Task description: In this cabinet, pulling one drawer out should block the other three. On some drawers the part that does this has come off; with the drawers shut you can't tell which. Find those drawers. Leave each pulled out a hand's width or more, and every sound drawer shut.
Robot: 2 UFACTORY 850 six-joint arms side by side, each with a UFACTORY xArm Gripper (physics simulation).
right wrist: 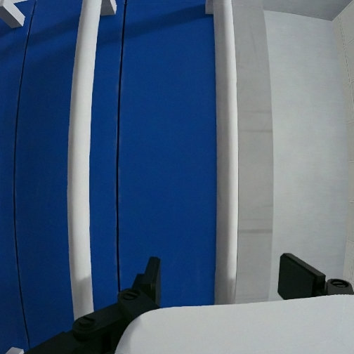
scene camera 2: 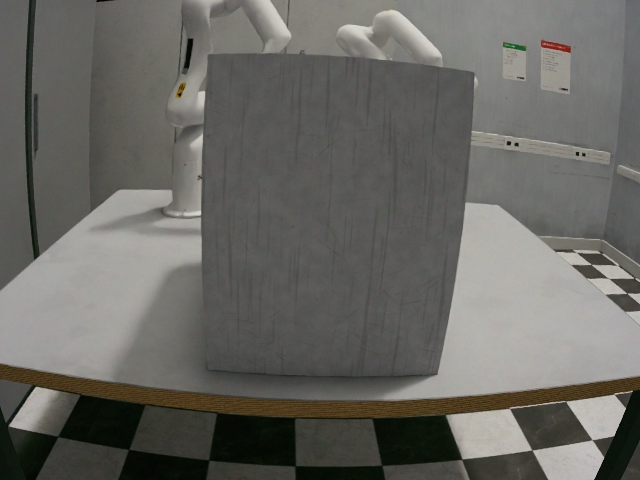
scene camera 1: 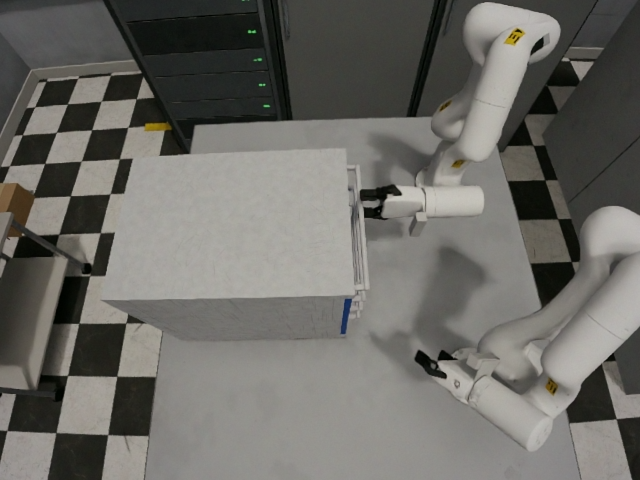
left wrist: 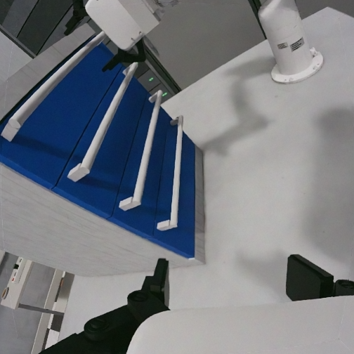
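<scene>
The grey cabinet (scene camera 1: 227, 222) (scene camera 2: 336, 217) has four blue drawers, whose fronts look flush and shut in the left wrist view. Their white bar handles are the top one (left wrist: 55, 85) (right wrist: 227, 150), the second (left wrist: 107, 125) (right wrist: 80, 150), the third (left wrist: 148, 150) and the bottom one (left wrist: 176, 175). My right gripper (scene camera 1: 363, 203) (right wrist: 220, 275) is open at the top handle, with one finger on either side of the bar in the right wrist view; contact cannot be told. My left gripper (scene camera 1: 432, 355) (left wrist: 228, 277) is open and empty, in front of the cabinet and off to its side.
The cabinet stands on a light grey table (scene camera 1: 289, 413) (scene camera 2: 103, 310). A dark equipment rack stands behind the table at the top of scene camera 1. A cart with a box stands at the left edge there. The two arms stand on the cabinet's drawer side.
</scene>
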